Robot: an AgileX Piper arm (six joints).
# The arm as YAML. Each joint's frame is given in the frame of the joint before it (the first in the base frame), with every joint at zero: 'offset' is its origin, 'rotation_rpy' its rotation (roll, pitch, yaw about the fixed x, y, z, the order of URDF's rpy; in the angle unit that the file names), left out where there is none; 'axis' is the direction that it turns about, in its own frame. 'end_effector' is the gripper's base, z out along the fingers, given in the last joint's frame.
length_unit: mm
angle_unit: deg
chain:
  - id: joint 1
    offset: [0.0, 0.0, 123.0]
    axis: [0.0, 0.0, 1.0]
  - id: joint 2
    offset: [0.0, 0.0, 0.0]
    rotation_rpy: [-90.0, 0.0, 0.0]
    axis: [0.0, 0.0, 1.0]
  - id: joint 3
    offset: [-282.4, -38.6, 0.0]
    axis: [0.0, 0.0, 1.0]
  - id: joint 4
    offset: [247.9, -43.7, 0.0]
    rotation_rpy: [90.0, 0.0, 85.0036]
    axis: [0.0, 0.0, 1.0]
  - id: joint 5
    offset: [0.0, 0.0, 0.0]
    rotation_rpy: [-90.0, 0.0, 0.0]
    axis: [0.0, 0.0, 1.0]
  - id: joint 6
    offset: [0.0, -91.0, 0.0]
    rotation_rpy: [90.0, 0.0, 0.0]
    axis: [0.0, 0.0, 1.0]
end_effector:
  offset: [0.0, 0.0, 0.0]
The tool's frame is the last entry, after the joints.
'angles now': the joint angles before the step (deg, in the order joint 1, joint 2, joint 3, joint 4, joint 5, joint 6). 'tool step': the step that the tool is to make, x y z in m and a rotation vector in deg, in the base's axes. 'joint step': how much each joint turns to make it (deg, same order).
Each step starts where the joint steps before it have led.
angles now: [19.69 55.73 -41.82 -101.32 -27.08 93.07]
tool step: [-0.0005 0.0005 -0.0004 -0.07 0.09 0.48]
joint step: [0.00 0.02 0.04 -0.02 -0.47 -0.10]
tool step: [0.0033 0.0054 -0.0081 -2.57 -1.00 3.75]
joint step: [-0.01 1.93 0.41 1.98 -2.73 -6.11]
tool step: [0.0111 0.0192 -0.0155 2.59 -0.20 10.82]
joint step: [0.02 6.89 0.35 12.03 -10.64 -15.31]
